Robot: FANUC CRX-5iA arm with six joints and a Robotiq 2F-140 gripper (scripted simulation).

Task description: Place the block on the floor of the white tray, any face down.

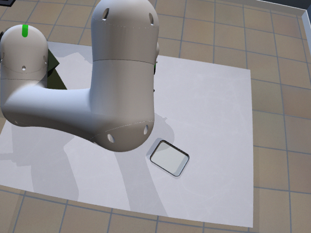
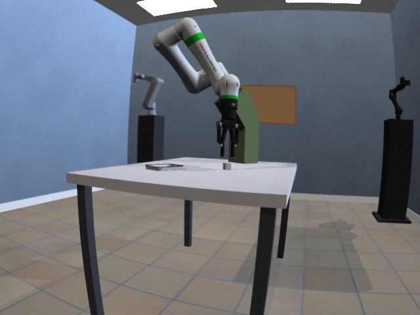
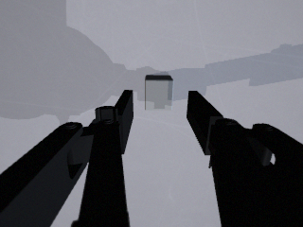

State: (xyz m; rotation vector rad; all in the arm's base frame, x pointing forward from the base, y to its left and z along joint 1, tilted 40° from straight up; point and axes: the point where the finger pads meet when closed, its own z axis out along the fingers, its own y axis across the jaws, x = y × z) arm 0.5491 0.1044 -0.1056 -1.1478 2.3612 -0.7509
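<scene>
Right now my hand is 8 cm above the pale grey block. Also, from my hand: white tray 19 cm ahead, 27 cm to the right, 9 cm below.
</scene>
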